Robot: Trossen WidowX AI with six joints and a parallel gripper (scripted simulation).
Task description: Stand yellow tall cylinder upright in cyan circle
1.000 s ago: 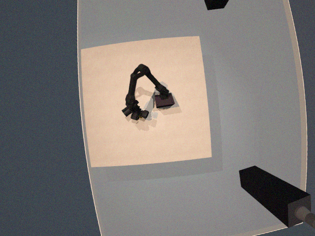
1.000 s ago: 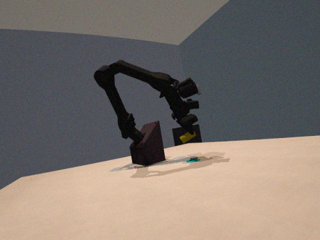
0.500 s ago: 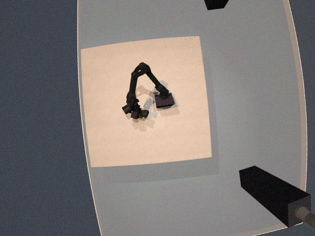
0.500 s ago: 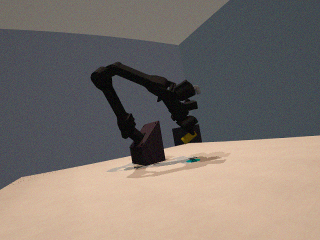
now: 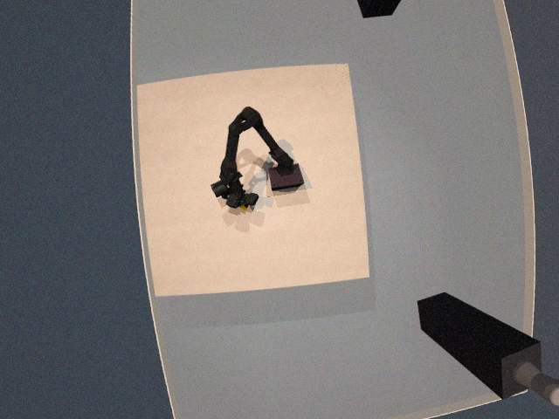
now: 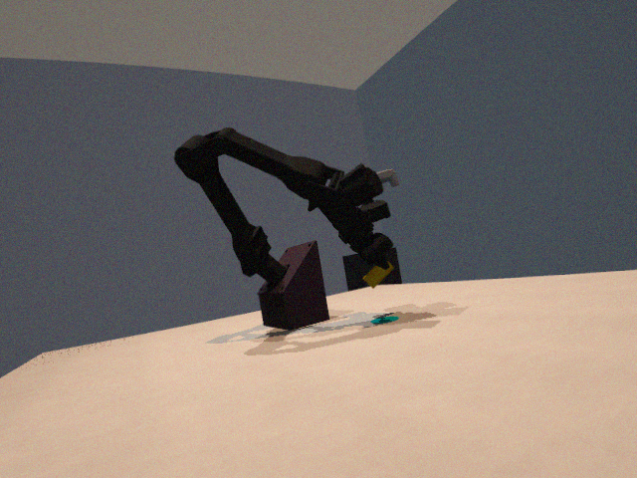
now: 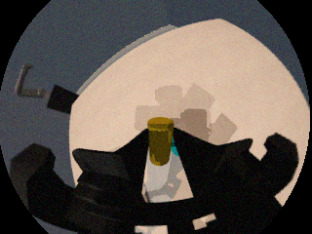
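My gripper tip is now 110 mm above the cyan circle, 40 mm to the left of it and 10 mm short of it. From my gripper tip the other things lie so: yellow tall cylinder 10 mm to the right, 10 mm below, 10 mm behind.
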